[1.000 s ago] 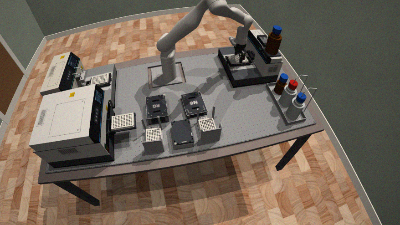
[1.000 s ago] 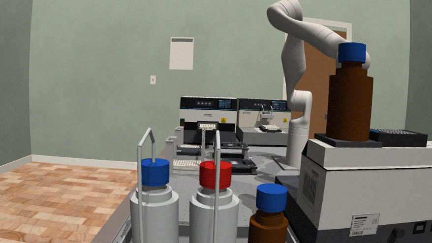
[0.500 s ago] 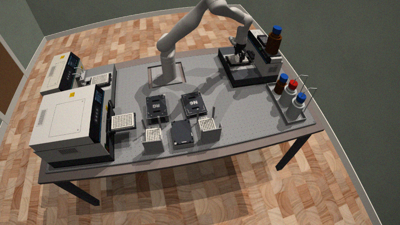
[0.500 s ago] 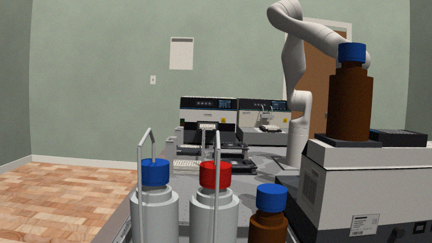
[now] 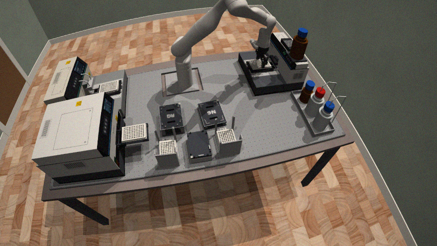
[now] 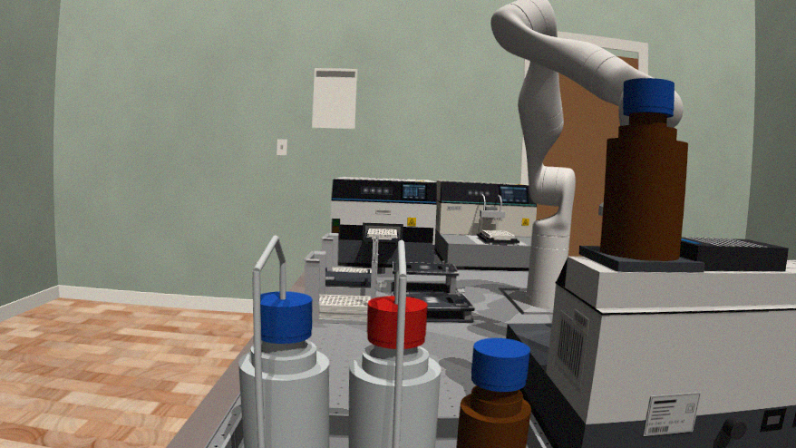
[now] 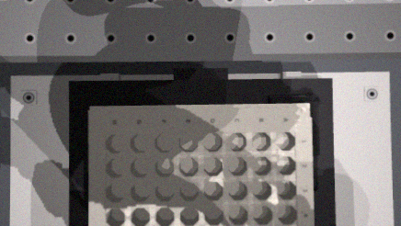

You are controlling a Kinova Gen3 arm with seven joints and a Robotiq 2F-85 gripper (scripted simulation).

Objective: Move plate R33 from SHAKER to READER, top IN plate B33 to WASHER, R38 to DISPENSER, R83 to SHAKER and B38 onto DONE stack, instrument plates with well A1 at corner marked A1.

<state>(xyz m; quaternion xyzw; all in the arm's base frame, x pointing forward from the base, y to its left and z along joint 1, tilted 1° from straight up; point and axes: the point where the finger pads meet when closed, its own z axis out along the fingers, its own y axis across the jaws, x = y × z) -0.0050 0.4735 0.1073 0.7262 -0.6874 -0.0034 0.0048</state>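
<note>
Right now the dispenser nest is 30 mm below my hand. Also, from my hand: recovery nest N6 (350 mm to the right, 290 mm ahead, 80 mm below); then bottle tray (360 mm ahead, 240 mm to the left, 100 mm below); then brown bottle (180 mm to the left, 180 mm above, 100 mm ahead).
</note>
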